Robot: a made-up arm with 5 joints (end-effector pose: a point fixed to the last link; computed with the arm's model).
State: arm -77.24 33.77 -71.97 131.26 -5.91
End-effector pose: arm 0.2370 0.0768 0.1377 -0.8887 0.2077 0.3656 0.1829
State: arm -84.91 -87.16 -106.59 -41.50 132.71
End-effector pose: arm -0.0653 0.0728 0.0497 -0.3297 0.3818 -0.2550 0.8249
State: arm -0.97 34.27 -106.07 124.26 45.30
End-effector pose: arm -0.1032 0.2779 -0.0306 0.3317 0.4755 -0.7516 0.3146
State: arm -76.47 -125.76 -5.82 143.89 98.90
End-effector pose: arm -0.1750 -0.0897 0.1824 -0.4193 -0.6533 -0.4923 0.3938
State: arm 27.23 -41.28 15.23 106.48 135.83
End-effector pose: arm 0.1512 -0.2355 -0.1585 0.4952 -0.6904 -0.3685 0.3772
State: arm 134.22 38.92 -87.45 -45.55 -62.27
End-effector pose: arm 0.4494 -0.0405 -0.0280 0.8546 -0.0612 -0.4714 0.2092
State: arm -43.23 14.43 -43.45 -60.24 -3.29
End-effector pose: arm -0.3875 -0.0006 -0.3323 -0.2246 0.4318 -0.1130 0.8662
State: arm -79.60 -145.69 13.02 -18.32 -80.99
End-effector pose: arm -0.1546 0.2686 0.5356 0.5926 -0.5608 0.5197 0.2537
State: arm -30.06 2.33 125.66 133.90 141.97
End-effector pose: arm 0.1547 -0.1486 0.0212 -0.8016 0.5050 0.0565 0.3150
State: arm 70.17 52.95 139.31 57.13 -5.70
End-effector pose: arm 0.0314 0.3112 0.2450 0.7637 -0.5951 0.1807 0.1732
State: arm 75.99 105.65 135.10 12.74 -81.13
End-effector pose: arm -0.0416 0.5054 -0.0232 0.7591 0.1406 0.1134 0.6254
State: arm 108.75 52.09 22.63 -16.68 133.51
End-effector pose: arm -0.1157 -0.0442 -0.1580 0.7589 -0.5243 -0.0063 0.3863
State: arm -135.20 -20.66 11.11 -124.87 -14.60
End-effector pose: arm -0.0646 0.3147 0.0741 0.3755 -0.8546 0.3523 0.0674
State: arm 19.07 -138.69 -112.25 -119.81 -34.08
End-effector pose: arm -0.0013 0.3448 0.1784 0.4802 -0.6086 0.3487 0.5267
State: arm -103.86 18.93 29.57 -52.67 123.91
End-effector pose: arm 0.0471 -0.0503 -0.1570 -0.8821 -0.3560 -0.0892 0.2953
